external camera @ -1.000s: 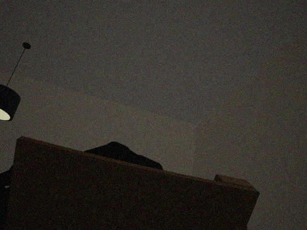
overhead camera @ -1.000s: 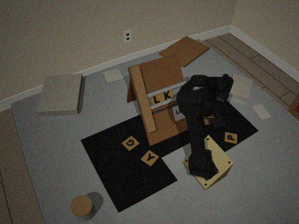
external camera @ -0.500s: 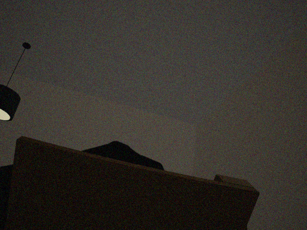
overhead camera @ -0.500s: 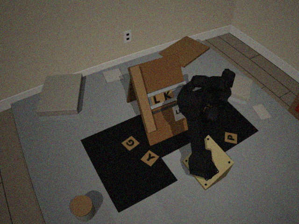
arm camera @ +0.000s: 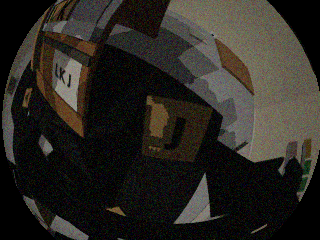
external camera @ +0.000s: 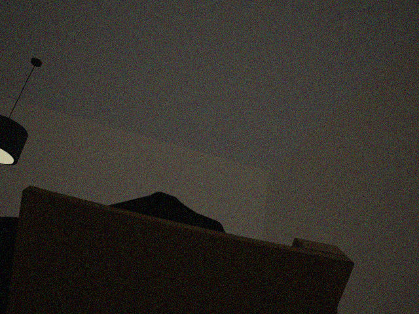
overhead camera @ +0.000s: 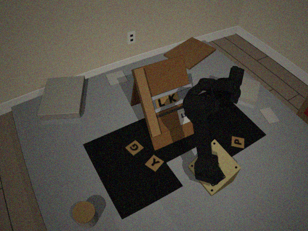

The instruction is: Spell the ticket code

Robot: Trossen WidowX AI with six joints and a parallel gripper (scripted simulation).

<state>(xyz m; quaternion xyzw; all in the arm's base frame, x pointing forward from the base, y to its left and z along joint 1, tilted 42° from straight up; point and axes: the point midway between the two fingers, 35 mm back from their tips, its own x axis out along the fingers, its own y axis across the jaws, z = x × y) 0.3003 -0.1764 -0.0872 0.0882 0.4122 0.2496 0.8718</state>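
Now: the white ticket 20 mm behind my gripper tip, 150 mm to the left of it and 20 mm below it. Round my gripper tip: j tile right at my gripper tip; p tile 210 mm behind, 30 mm to the right, 100 mm below; black mat 110 mm behind, 210 mm to the left, 100 mm below.
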